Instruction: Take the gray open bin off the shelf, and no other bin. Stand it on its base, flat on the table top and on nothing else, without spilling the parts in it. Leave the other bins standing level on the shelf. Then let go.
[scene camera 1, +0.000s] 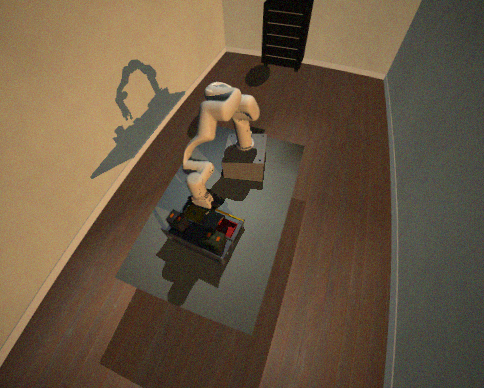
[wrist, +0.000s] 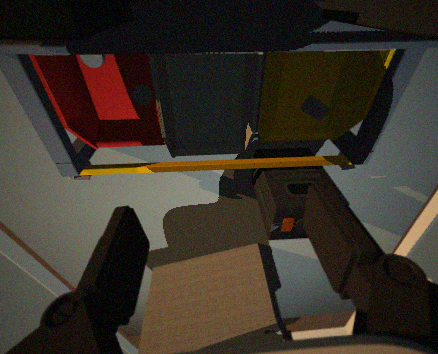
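Where they show: gripper, fingertip midpoint: (scene camera 1: 205, 208) (wrist: 222, 214); arm's base, link origin: (scene camera 1: 245, 143).
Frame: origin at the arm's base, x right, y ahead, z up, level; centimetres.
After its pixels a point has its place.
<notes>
The gray open bin (scene camera 1: 212, 219) {x 4.0, y 52.3, z -16.6 cm} (wrist: 207, 102) {x 2.6, y 54.3, z -16.7 cm} sits in the middle of the shelf (scene camera 1: 195, 245) {x 2.1, y 75.1, z -2.0 cm} (wrist: 37, 107) {x -13.5, y 58.6, z -9.5 cm}, between a red bin (scene camera 1: 227, 228) {x -6.9, y 54.8, z -17.1 cm} (wrist: 117, 95) {x -8.7, y 56.5, z -17.1 cm} and a yellow bin (scene camera 1: 195, 214) (wrist: 300, 95) {x 15.2, y 53.4, z -17.1 cm}. Its inside is dark, and I cannot make out the parts in it. In the wrist view my gripper (wrist: 222, 214) {x 3.1, y 56.5, z 5.0 cm} is open, its two fingers wide apart with nothing between them. The fingers are apart from the bin, on the near side of the shelf's yellow front bar (wrist: 200, 164) {x 0.6, y 48.1, z -11.6 cm}. In the scene view the fingertips are too dark to tell.
Dark boxes with orange marks (scene camera 1: 176, 219) {x 15.7, y 67.0, z 4.3 cm} (scene camera 1: 216, 240) {x -8.3, y 70.1, z 1.8 cm} are at the shelf's left and right. Another dark box (wrist: 287, 200) {x 10.7, y 45.1, z -6.1 cm} with an orange mark shows near the right finger in the wrist view. The robot's box-shaped base (scene camera 1: 243, 171) {x -4.3, y 16.5, z -8.4 cm} (wrist: 210, 295) {x -2.3, y 16.9, z -8.5 cm} stands on the gray table top (scene camera 1: 270, 215) {x -29.4, y 37.5, z -18.1 cm}.
</notes>
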